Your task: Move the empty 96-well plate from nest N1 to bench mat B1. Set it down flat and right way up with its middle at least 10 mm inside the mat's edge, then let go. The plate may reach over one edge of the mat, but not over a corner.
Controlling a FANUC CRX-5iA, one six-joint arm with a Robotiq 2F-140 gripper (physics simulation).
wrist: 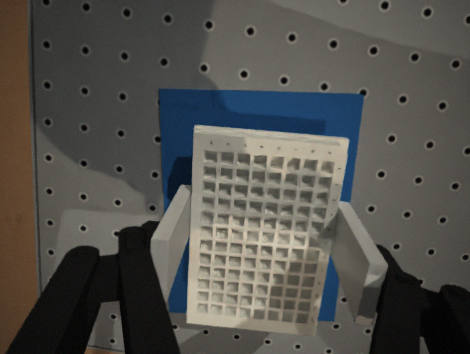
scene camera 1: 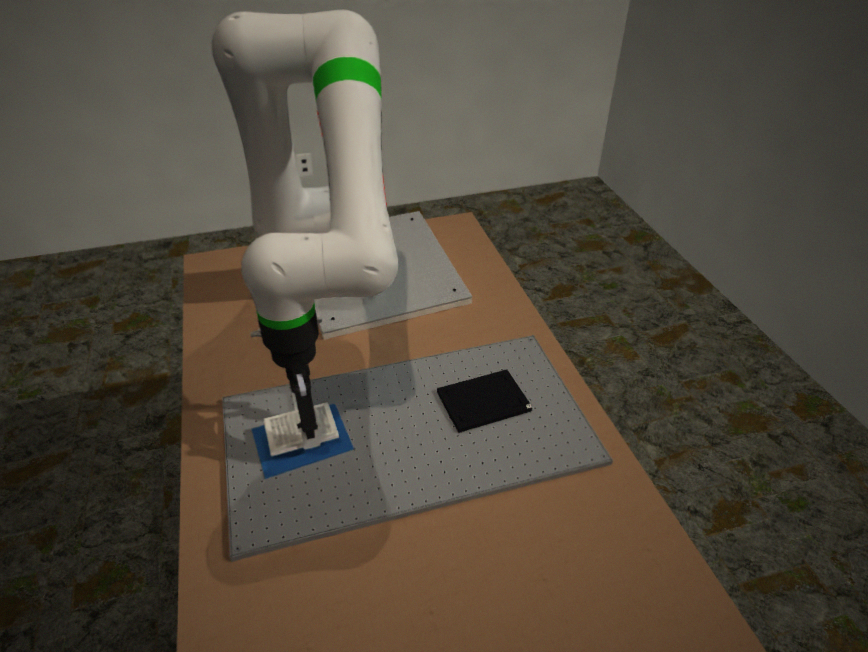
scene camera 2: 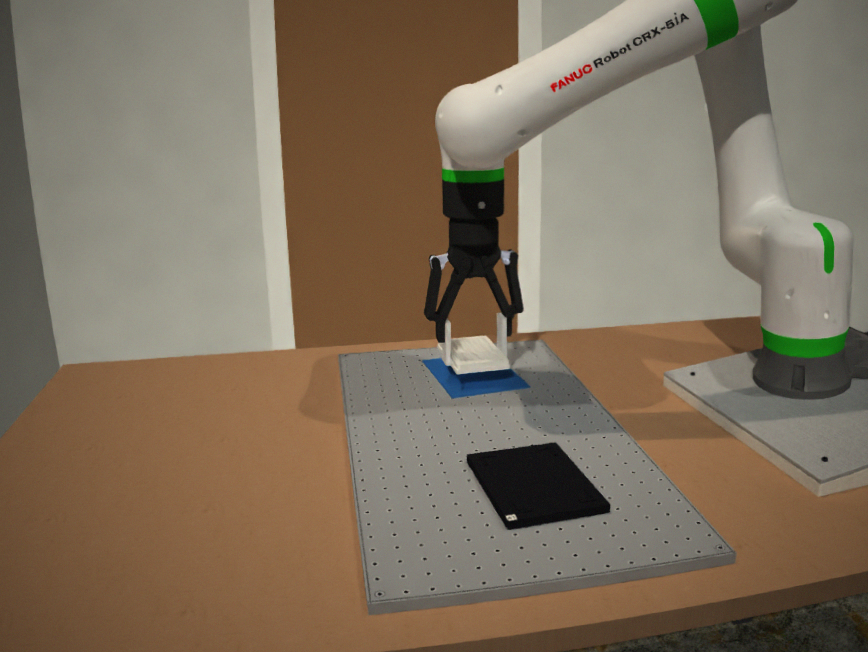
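A white 96-well plate, a black nest N1 and a blue bench mat B1 appear in the pictures, together with the gripper. Both scene camera 1 and the wrist view also show the gripper.
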